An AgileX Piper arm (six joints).
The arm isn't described. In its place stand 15 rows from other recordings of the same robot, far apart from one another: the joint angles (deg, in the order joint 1, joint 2, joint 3, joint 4, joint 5, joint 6), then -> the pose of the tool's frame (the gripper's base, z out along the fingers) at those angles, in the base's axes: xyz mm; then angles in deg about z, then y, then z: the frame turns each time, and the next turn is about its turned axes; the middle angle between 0 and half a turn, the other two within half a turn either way.
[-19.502, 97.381, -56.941, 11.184, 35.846, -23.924] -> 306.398, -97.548, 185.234, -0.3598, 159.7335, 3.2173
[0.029, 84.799, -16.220, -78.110, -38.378, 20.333] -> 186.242, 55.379, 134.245, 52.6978, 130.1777, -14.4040
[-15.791, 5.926, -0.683, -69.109, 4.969, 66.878] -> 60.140, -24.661, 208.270, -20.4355, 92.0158, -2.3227
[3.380, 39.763, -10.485, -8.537, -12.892, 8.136] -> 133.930, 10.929, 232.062, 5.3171, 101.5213, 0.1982
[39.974, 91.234, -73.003, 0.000, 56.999, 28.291] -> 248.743, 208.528, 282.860, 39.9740, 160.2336, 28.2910
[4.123, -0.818, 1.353, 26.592, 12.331, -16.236] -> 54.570, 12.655, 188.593, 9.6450, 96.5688, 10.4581
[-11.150, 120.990, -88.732, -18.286, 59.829, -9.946] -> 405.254, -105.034, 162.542, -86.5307, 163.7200, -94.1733
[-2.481, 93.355, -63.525, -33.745, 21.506, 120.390] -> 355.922, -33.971, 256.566, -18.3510, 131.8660, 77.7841
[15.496, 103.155, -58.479, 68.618, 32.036, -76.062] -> 332.041, 138.702, 183.220, 58.5362, 133.6382, 21.9464
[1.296, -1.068, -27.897, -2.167, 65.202, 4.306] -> -9.533, -3.340, 267.511, -1.0040, 121.2045, 2.2047
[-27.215, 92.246, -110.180, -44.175, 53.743, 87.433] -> 280.838, -201.925, 494.112, -63.3357, 107.5910, 45.1131
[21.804, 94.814, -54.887, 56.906, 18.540, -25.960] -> 308.559, 149.549, 213.259, 43.2570, 133.2517, 44.6047
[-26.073, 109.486, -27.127, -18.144, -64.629, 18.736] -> 273.260, -105.203, 115.527, -9.2665, 103.3116, 14.7214
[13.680, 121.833, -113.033, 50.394, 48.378, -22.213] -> 464.530, 167.009, 300.578, 56.0619, 121.3037, 41.9092
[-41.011, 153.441, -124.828, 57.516, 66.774, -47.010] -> 441.172, -290.170, 78.887, 37.0709, 127.6032, 55.6837
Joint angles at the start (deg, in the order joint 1, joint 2, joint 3, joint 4, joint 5, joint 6):
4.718, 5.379, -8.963, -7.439, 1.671, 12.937
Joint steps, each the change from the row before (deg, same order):
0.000, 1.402, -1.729, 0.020, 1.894, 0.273
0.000, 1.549, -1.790, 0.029, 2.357, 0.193
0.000, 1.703, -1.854, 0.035, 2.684, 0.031
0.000, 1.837, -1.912, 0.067, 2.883, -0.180
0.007, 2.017, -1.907, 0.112, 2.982, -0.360
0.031, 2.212, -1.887, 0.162, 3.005, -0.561
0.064, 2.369, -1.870, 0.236, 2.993, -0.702
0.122, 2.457, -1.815, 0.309, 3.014, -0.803
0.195, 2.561, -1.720, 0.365, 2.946, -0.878
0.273, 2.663, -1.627, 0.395, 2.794, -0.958
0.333, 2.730, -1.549, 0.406, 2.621, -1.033
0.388, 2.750, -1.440, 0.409, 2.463, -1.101
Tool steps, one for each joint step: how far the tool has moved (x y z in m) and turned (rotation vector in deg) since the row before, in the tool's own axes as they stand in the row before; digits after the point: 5 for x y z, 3 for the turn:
-0.00549, 0.00015, 0.00227, 0.395, 1.520, 0.295
-0.00495, 0.00004, 0.00250, 0.515, 2.055, 0.224
-0.00464, -0.00001, 0.00272, 0.602, 2.462, 0.068
-0.00454, -0.00001, 0.00286, 0.646, 2.733, -0.112
-0.00419, -0.00001, 0.00321, 0.655, 3.020, -0.254
-0.00389, 0.00006, 0.00366, 0.615, 3.268, -0.420
-0.00373, 0.00018, 0.00403, 0.531, 3.446, -0.509
-0.00341, 0.00034, 0.00429, 0.412, 3.627, -0.573
-0.00303, 0.00055, 0.00470, 0.263, 3.775, -0.644
-0.00285, 0.00081, 0.00516, 0.100, 3.832, -0.757
-0.00285, 0.00104, 0.00550, -0.042, 3.813, -0.882
-0.00272, 0.00124, 0.00579, -0.172, 3.787, -1.009

